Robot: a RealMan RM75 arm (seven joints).
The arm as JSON. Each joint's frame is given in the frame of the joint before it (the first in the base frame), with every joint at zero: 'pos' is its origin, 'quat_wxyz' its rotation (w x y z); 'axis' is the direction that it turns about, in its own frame. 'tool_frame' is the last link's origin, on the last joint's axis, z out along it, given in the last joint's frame.
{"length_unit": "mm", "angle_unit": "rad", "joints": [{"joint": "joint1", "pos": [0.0, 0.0, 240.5], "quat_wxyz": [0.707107, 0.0, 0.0, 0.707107], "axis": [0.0, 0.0, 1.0]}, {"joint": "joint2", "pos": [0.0, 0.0, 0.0], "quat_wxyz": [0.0, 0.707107, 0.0, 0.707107], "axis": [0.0, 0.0, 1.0]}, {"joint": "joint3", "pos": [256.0, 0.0, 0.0], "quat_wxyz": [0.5, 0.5, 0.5, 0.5], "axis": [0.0, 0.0, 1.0]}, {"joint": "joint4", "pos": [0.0, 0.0, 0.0], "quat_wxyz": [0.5, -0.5, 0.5, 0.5], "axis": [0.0, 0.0, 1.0]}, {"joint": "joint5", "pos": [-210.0, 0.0, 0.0], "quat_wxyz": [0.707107, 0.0, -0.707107, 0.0], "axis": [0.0, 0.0, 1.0]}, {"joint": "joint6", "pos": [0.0, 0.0, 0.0], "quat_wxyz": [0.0, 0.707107, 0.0, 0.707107], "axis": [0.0, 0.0, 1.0]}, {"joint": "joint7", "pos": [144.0, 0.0, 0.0], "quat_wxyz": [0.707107, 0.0, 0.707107, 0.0], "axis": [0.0, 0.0, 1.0]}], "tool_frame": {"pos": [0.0, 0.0, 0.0], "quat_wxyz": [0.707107, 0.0, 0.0, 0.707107]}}
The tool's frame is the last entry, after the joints.
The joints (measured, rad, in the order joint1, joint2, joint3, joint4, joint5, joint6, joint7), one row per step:
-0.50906, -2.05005, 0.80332, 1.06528, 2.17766, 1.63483, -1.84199
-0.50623, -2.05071, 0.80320, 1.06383, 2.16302, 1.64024, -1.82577
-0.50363, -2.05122, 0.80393, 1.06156, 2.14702, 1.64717, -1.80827
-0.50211, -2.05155, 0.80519, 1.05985, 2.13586, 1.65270, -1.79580
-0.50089, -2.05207, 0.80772, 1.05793, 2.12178, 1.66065, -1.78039
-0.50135, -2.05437, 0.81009, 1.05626, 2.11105, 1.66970, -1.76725
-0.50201, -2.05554, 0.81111, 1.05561, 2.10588, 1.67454, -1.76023
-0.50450, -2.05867, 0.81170, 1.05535, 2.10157, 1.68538, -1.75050
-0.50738, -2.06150, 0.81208, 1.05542, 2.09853, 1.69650, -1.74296
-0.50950, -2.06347, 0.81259, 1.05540, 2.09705, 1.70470, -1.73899
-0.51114, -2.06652, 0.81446, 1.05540, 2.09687, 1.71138, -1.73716
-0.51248, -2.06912, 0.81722, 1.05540, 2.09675, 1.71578, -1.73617
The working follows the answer.
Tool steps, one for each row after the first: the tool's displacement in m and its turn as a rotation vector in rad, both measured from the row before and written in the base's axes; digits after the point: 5 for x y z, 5 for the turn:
0.00118, -0.00104, -0.00021, 0.00060, -0.01080, -0.01727
0.00145, -0.00121, -0.00039, -0.00096, -0.01192, -0.01938
0.00118, -0.00090, -0.00040, -0.00170, -0.00816, -0.01452
0.00188, -0.00112, -0.00065, -0.00349, -0.01029, -0.01958
0.00236, -0.00114, -0.00137, -0.00636, -0.00983, -0.01853
0.00132, -0.00050, -0.00064, -0.00313, -0.00474, -0.01020
0.00242, -0.00105, -0.00142, -0.00870, -0.00645, -0.01609
0.00236, -0.00100, -0.00126, -0.00926, -0.00570, -0.01429
0.00162, -0.00078, -0.00095, -0.00757, -0.00377, -0.00891
0.00151, -0.00090, -0.00155, -0.00863, -0.00313, -0.00626
0.00129, -0.00066, -0.00147, -0.00719, -0.00197, -0.00492

Tool pose at each row, in the base's axes (x y z in m, rotation vector in rad; rounded; the steps above come from the unrounded poses):
-0.24542, 0.34291, 0.05295, -2.74945, -0.79593, -0.30872
-0.24424, 0.34188, 0.05274, -2.75771, -0.77504, -0.32748
-0.24279, 0.34067, 0.05235, -2.76822, -0.75200, -0.34777
-0.24161, 0.33978, 0.05195, -2.77681, -0.73481, -0.36163
-0.23973, 0.33866, 0.05130, -2.78925, -0.71175, -0.37902
-0.23737, 0.33752, 0.04993, -2.80367, -0.69094, -0.39490
-0.23605, 0.33702, 0.04929, -2.81117, -0.67911, -0.40279
-0.23363, 0.33596, 0.04786, -2.82644, -0.66156, -0.41293
-0.23127, 0.33496, 0.04661, -2.84134, -0.64641, -0.42160
-0.22965, 0.33418, 0.04566, -2.85227, -0.63763, -0.42697
-0.22814, 0.33328, 0.04411, -2.86304, -0.63280, -0.43079
-0.22685, 0.33262, 0.04264, -2.87190, -0.62905, -0.43301

